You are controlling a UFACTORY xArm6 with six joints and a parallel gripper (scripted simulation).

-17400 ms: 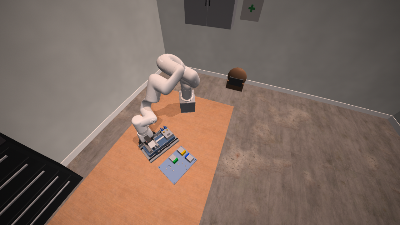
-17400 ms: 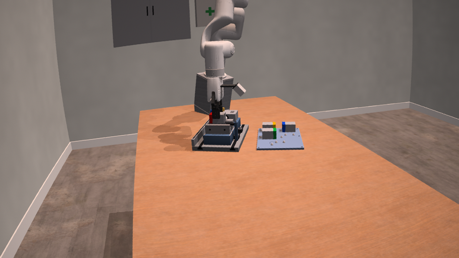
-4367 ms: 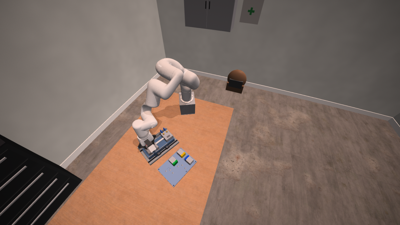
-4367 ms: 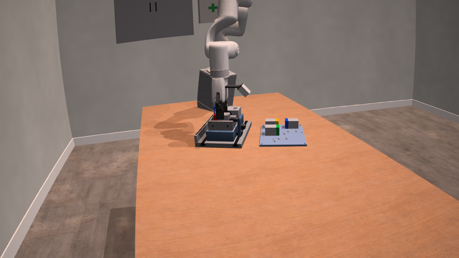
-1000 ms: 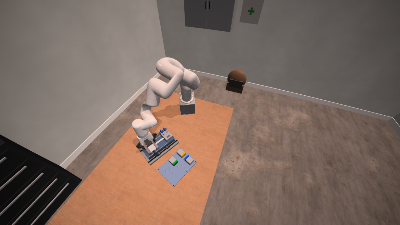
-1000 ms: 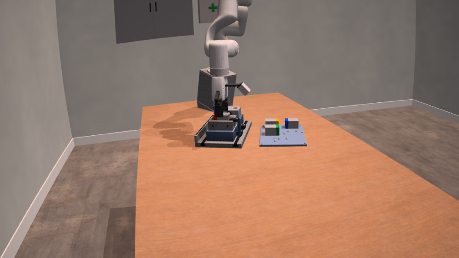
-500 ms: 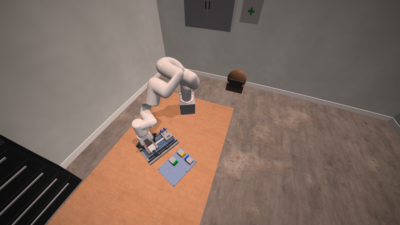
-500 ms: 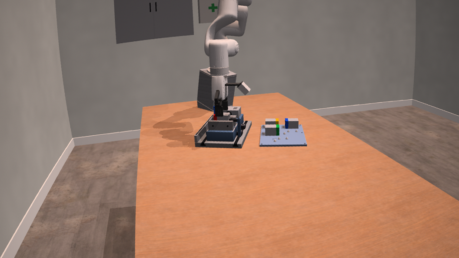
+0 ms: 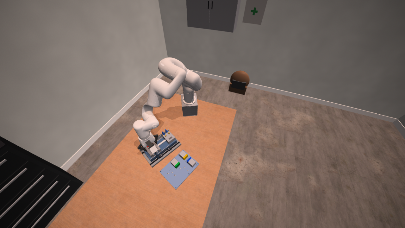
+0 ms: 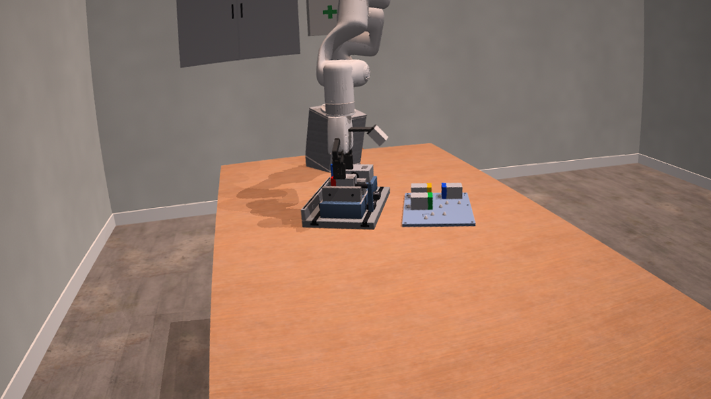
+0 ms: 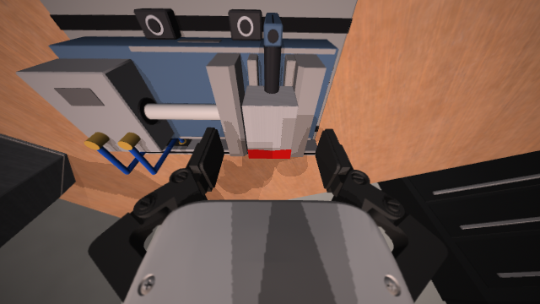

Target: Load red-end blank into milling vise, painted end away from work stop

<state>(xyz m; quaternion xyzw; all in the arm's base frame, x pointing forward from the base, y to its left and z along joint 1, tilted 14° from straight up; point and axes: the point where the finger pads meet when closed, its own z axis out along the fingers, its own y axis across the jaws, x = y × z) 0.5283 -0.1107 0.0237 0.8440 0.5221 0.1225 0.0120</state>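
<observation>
My gripper is now 3 cm above the red-ended blank. Round my hand: fixed jaw (3 cm ahead, 1 cm to the right, 5 cm below); then moving jaw (3 cm behind, 2 cm to the left, 5 cm below); then dark work stop rod (2 cm ahead, 4 cm to the left, 4 cm below).
</observation>
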